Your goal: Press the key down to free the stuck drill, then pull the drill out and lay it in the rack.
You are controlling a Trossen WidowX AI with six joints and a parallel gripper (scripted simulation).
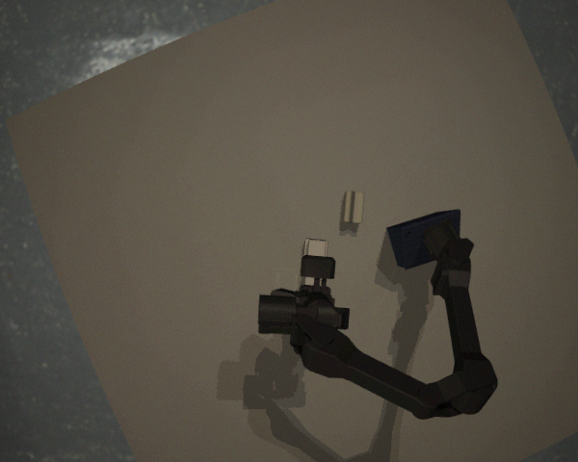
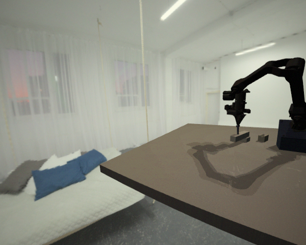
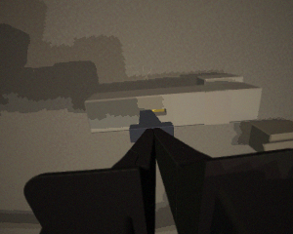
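Now: gripper tip 3 cm above the blue key. From my gripper tip the other things lie so: drill 3 cm behind, 4 cm to the right, 8 cm below; rack 17 cm behind, 13 cm to the right, 10 cm below; block 2 cm behind, 3 cm to the right, 8 cm below.
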